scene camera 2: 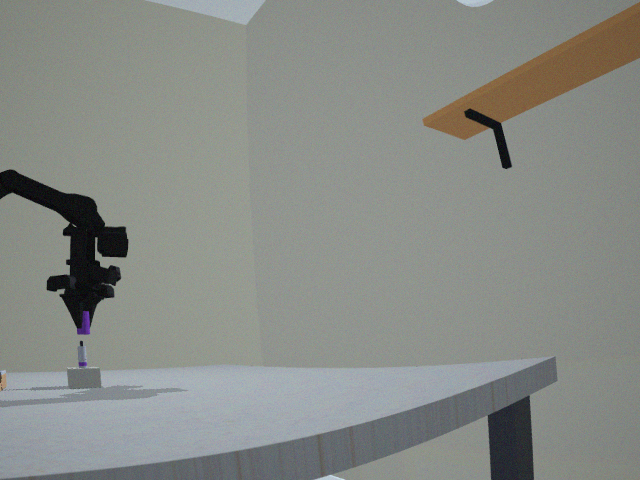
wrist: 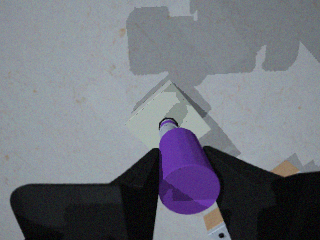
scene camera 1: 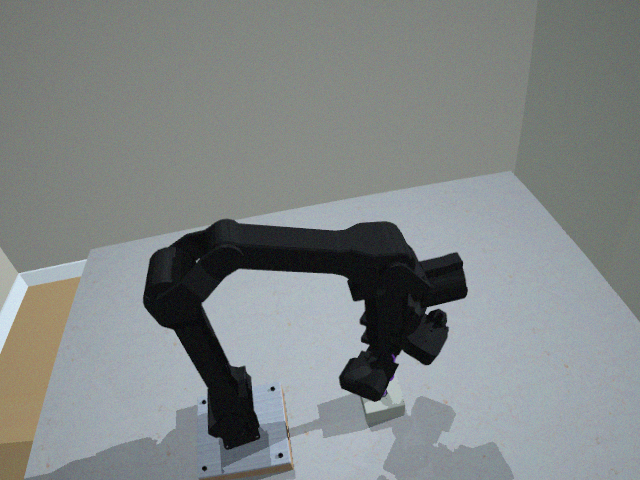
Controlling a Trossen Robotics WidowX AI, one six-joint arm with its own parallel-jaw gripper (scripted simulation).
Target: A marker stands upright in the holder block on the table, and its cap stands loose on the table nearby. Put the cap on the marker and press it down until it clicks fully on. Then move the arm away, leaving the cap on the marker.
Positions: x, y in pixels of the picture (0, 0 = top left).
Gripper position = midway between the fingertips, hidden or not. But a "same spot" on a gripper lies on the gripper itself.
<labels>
My gripper shows in scene camera 2, in the wrist view and in scene camera 1 [385, 371]. The same spot on my gripper: [scene camera 2: 77, 301] is [wrist: 283, 176].
</labels>
